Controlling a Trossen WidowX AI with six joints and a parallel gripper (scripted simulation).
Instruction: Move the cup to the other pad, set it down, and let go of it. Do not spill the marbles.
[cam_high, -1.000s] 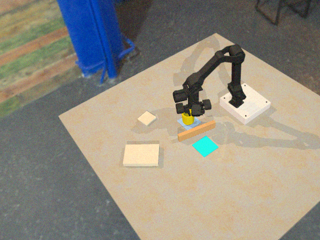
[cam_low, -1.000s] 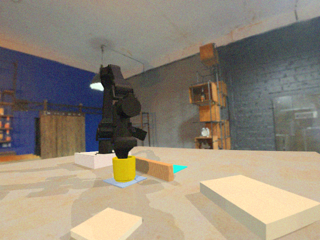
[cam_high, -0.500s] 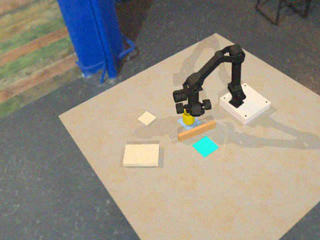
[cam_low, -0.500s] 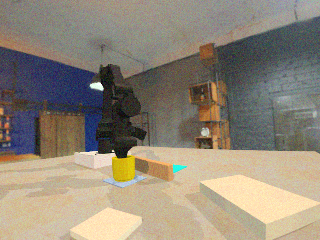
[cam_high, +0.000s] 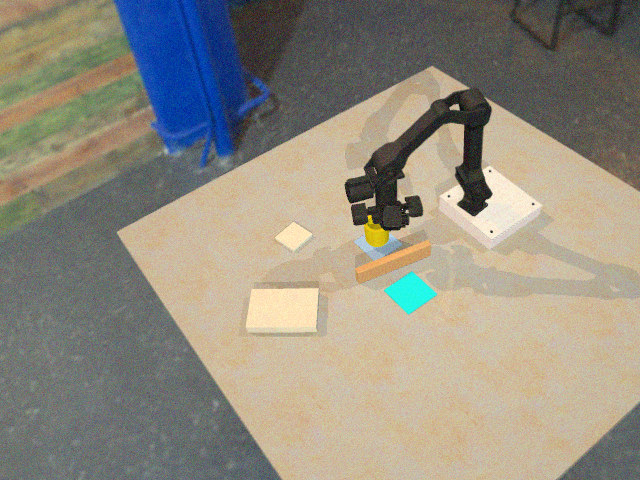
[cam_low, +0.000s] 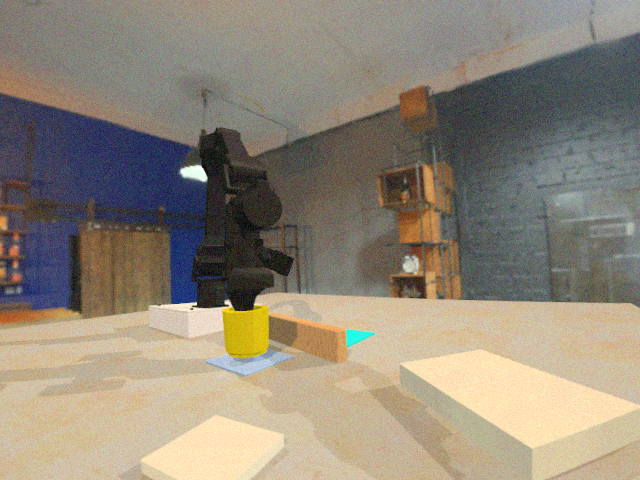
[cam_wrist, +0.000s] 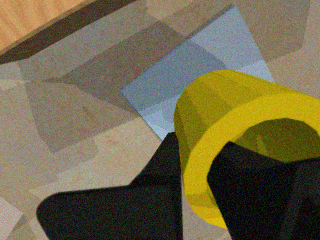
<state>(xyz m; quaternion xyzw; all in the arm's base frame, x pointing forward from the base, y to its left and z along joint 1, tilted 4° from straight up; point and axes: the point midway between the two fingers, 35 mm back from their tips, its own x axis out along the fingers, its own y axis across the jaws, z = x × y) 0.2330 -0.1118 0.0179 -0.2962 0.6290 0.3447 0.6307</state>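
Right now the cyan pad is 90 mm ahead of my gripper tip, 170 mm to the left of it and 50 mm below it. From my gripper tip the other things lie so: light blue pad (20 mm ahead, 10 mm to the right, 50 mm below); then yellow cup (20 mm ahead, 20 mm to the right); then small beige tile (180 mm ahead, 200 mm to the right, 40 mm below).
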